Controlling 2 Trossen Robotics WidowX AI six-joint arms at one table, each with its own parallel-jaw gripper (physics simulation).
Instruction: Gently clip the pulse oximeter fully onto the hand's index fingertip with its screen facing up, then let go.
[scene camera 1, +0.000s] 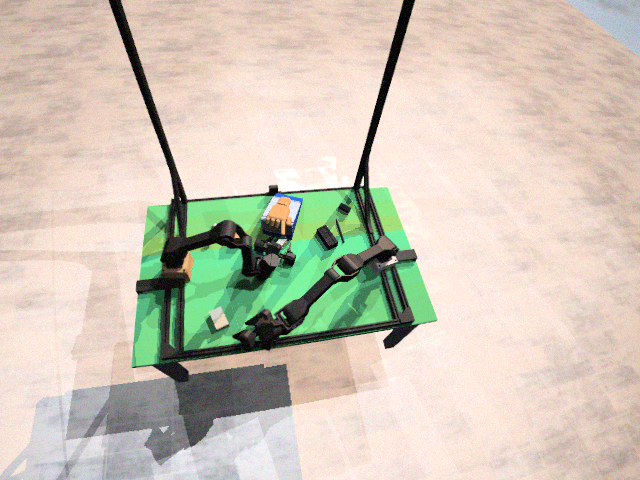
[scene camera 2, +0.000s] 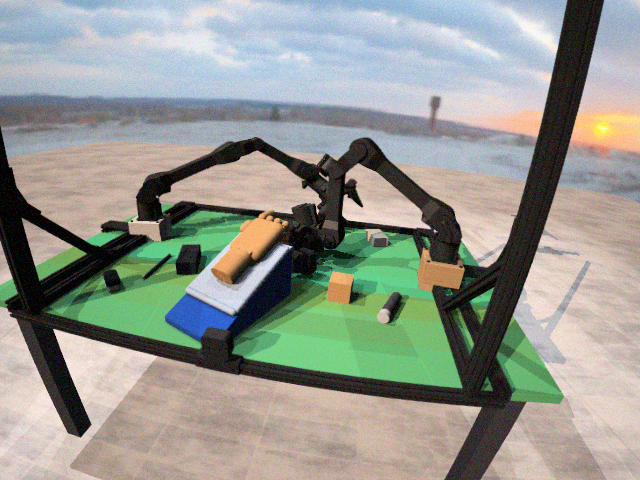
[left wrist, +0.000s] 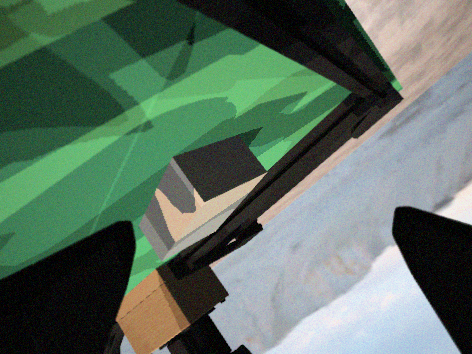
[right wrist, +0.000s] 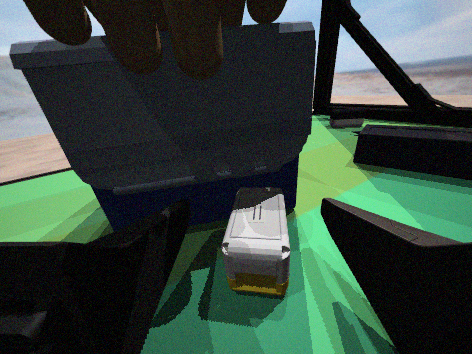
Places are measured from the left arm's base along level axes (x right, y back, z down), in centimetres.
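Pixels of known places: left gripper, fingertip midpoint: (scene camera 1: 239, 329) (scene camera 2: 355, 215) (left wrist: 264, 227); right gripper, fingertip midpoint: (scene camera 1: 282, 239) (right wrist: 255, 205); left arm's base, link origin: (scene camera 1: 383, 255) (scene camera 2: 149, 217); right arm's base, link origin: (scene camera 1: 175, 261) (scene camera 2: 442, 257) (left wrist: 187, 326).
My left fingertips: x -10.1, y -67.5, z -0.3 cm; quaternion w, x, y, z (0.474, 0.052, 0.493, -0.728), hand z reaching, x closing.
Ahead of a thing's pixels: the offset from my left fingertips to its top centre.
The white pulse oximeter {dy +28.7, dx +33.8, dz +3.0 cm} (scene camera 1: 281, 241) (right wrist: 256, 245), with yellow at its near lower end, is on the green table before the hand's stand. I cannot make out its screen. The orange-brown hand (scene camera 1: 280, 209) (scene camera 2: 258, 238) (right wrist: 195, 35) rests on the sloped stand, fingers over its high edge. My right gripper (scene camera 1: 276, 249) (scene camera 2: 301, 240) (right wrist: 255, 205) is open; in the right wrist view the oximeter shows between its fingers, untouched, with the fingertips of the hand above and beyond. My left gripper (scene camera 1: 244, 331) (left wrist: 264, 227) is open and empty near the table's lower edge in scene camera 1.
The blue stand (scene camera 2: 261, 310) (right wrist: 200, 207) has a pale top. An orange cube {dy +10.9, dx +42.7, dz +1.2 cm} (scene camera 2: 340, 288) and a dark cylinder {dy +0.5, dx +48.5, dz +3.5 cm} (scene camera 2: 391, 305) lie beside it. A black box {dy +49.3, dx +29.4, dz +2.7 cm} (scene camera 1: 326, 237) (scene camera 2: 188, 259) and a thin rod {dy +57.3, dx +32.1, dz +5.3 cm} (scene camera 1: 339, 230) lie opposite. A pale block {dy -6.1, dx +8.5, dz +3.2 cm} (scene camera 1: 218, 318) (left wrist: 220, 172) lies near my left gripper.
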